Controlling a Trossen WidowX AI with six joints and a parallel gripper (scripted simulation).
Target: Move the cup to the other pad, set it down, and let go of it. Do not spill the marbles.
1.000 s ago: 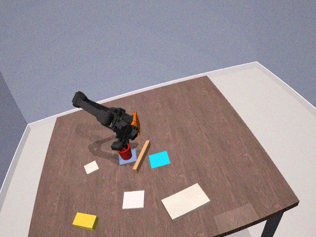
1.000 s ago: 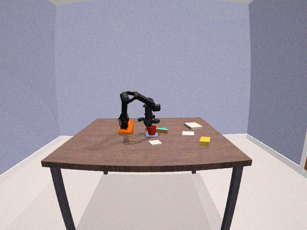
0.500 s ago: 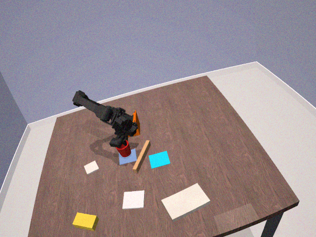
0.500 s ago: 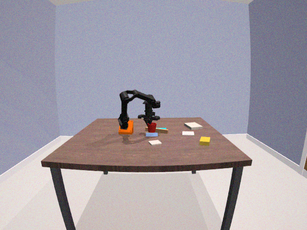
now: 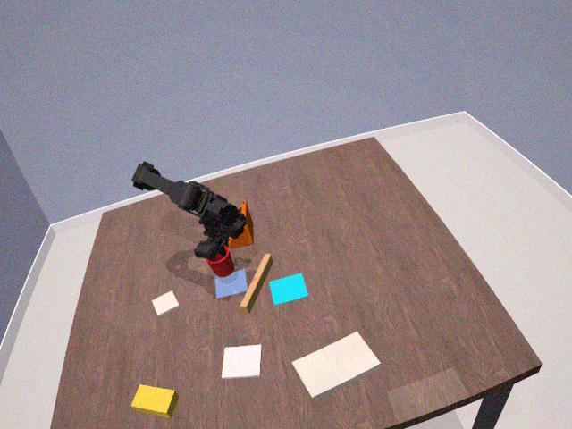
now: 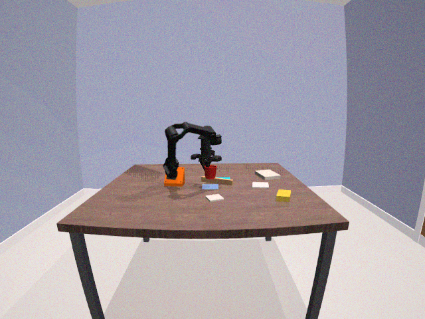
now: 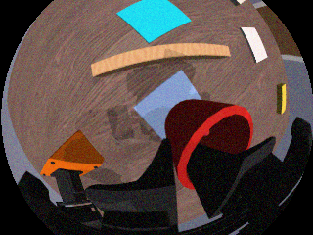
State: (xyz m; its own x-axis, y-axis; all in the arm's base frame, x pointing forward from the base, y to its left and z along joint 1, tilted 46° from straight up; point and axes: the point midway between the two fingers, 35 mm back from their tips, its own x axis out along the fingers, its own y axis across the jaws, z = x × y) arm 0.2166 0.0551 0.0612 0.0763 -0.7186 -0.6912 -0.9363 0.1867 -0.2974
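Right now the cyan pad is 170 mm to the left of my gripper tip, 100 mm below it and 80 mm ahead of it. The rest, counted from my gripper tip: wooden bar: 90 mm below, 80 mm to the left, 50 mm ahead; then red cup: 30 mm ahead, 10 mm to the right; then blue pad: 100 mm below, 20 mm ahead, 10 mm to the right.
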